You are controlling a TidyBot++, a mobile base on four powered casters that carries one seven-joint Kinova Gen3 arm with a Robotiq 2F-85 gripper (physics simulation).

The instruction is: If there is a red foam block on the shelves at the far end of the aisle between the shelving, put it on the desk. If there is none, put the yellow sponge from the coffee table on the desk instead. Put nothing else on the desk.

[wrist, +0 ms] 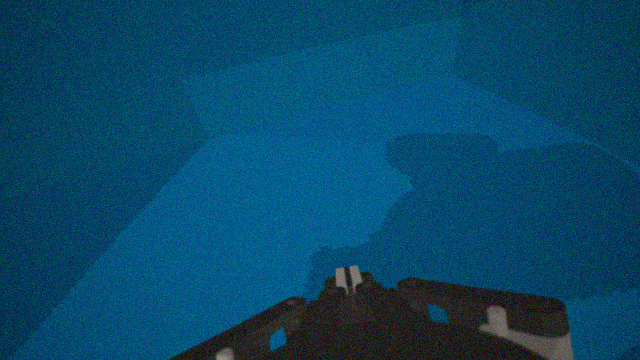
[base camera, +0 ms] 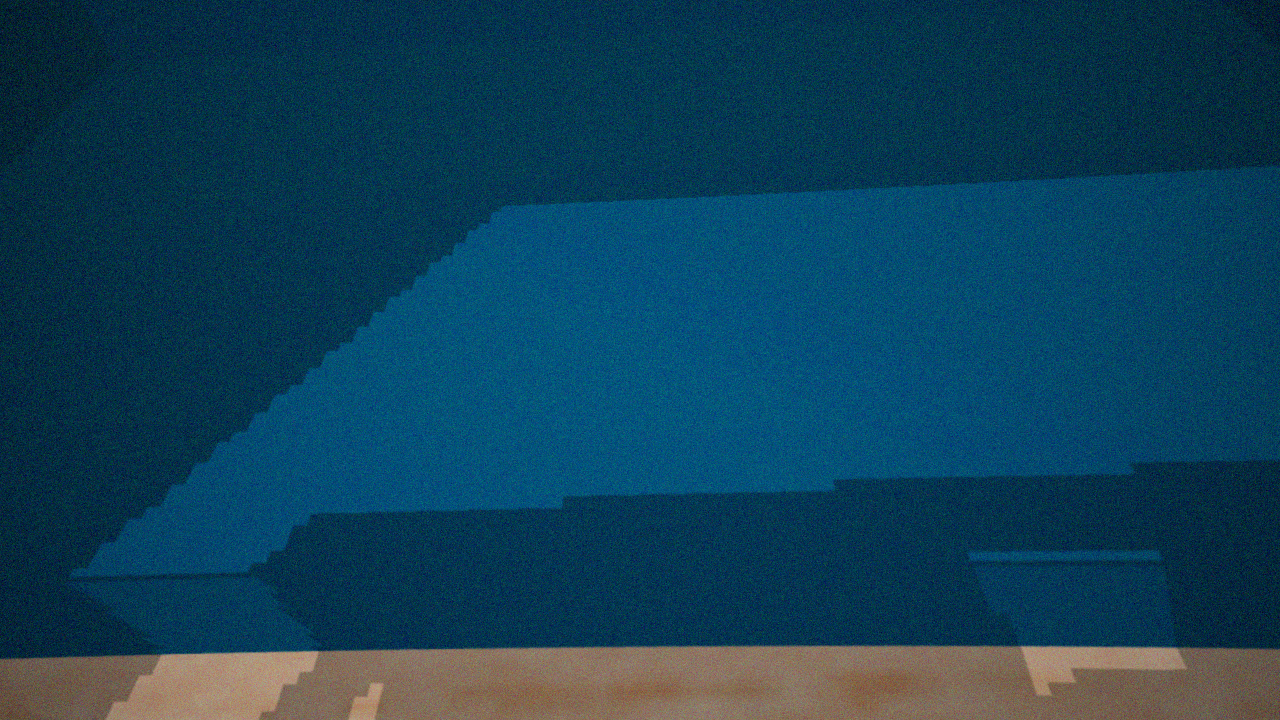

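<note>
My gripper shows at the bottom of the wrist view. Its two pale fingertips are together and it is shut, with nothing between them. Beyond it are blue surfaces, partly lit and partly under a dark, arm-like shadow; how far the fingertips are from them I cannot tell. No red foam block, yellow sponge, coffee table or shelves can be made out in either view, and I cannot tell whether any blue surface belongs to the desk.
A large blue surface fills most of the base camera view, lit in a slanted band and dark around it. Below its lower edge is a strip of brownish floor with lighter patches. In the wrist view, blue faces meet at angled edges.
</note>
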